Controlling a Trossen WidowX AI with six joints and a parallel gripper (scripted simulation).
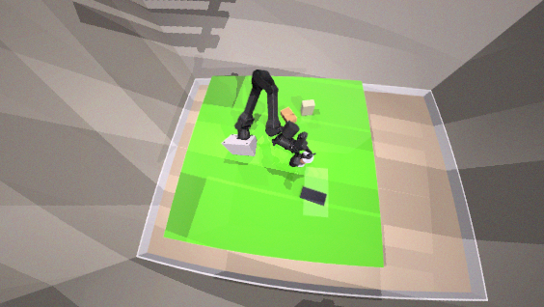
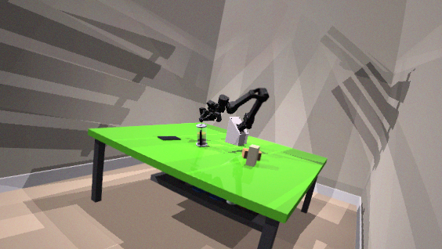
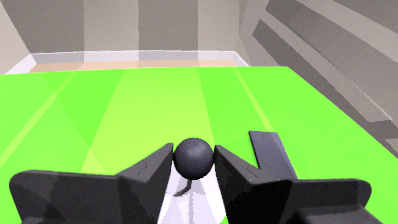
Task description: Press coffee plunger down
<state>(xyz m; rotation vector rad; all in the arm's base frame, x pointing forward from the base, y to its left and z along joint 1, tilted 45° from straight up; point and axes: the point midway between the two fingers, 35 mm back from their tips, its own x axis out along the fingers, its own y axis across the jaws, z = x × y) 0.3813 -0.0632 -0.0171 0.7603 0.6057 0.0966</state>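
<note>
My gripper tip is 1 cm past the coffee press, 2 cm to the right of it and 9 cm above it. From my gripper tip the other things lie so: dark flat slab: 7 cm ahead, 19 cm to the right, 17 cm below; orange block: 17 cm behind, 32 cm to the left, 15 cm below.
</note>
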